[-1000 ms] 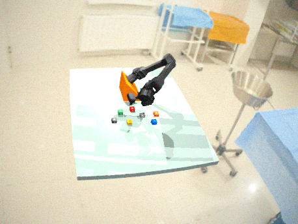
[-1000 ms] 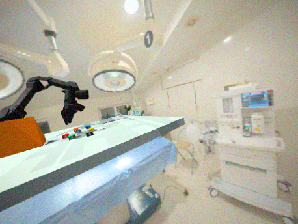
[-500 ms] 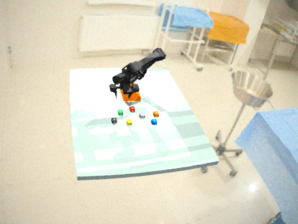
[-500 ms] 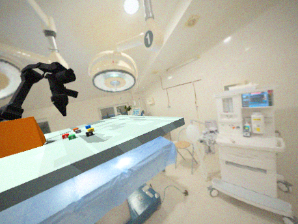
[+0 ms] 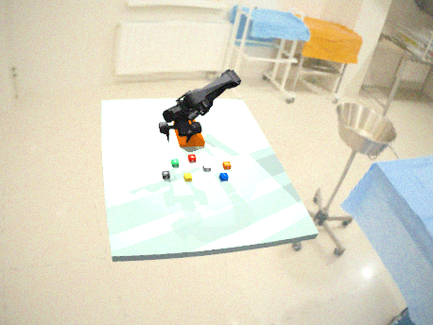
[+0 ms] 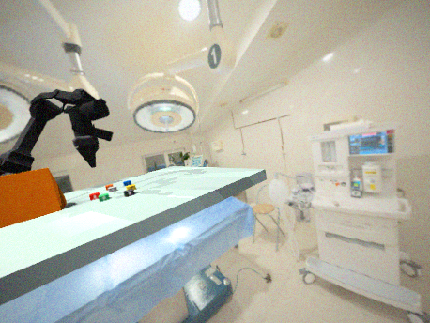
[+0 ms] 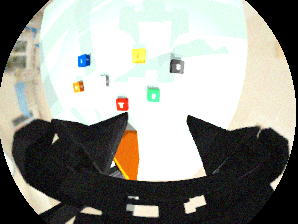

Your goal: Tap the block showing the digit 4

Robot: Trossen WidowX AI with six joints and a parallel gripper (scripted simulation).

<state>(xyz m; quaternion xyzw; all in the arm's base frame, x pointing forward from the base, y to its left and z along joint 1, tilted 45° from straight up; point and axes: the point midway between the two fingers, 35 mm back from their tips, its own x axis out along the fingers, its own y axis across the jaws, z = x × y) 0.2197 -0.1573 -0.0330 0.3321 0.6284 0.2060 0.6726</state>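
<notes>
Right now my gripper tip is 24 cm to the right of the orange block, 12 cm above it and 7 cm short of it. The rest, counted from my gripper tip: green block 12 cm below; dark grey block 12 cm below, 7 cm ahead, 6 cm to the right; red block 12 cm below, 9 cm to the left, 1 cm behind.
</notes>
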